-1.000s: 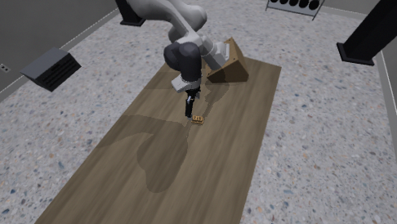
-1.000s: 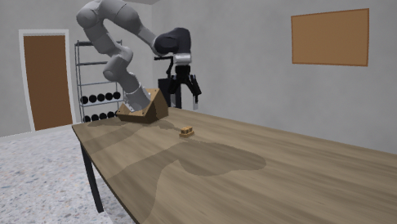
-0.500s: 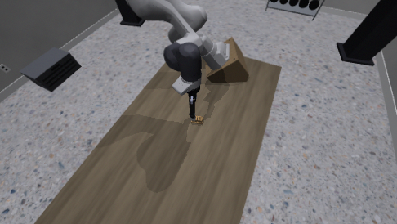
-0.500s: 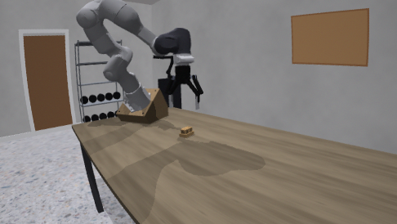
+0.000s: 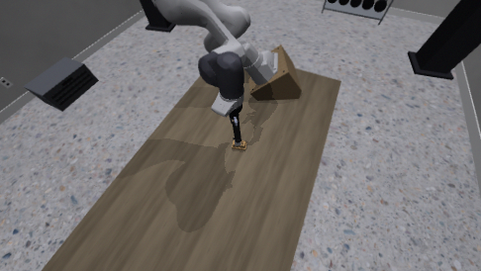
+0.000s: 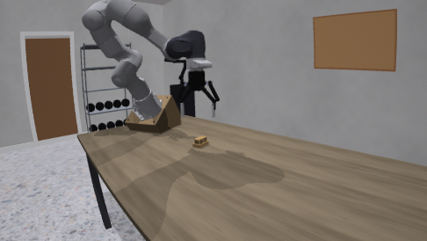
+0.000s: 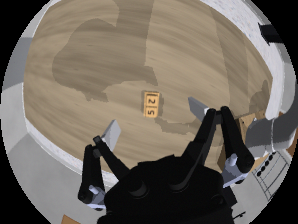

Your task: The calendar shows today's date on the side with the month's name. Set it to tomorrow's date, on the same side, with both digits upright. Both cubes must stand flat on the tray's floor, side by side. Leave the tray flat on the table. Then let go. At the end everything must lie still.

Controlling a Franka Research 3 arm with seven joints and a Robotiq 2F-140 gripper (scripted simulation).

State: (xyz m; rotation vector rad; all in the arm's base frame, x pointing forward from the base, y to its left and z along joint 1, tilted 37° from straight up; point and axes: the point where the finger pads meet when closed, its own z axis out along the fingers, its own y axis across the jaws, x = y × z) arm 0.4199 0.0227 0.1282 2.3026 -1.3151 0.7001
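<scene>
Now: hand 13 cm above the cube. The rest, counted from my hand: tray 2 cm to the left, 14 cm below.
</scene>
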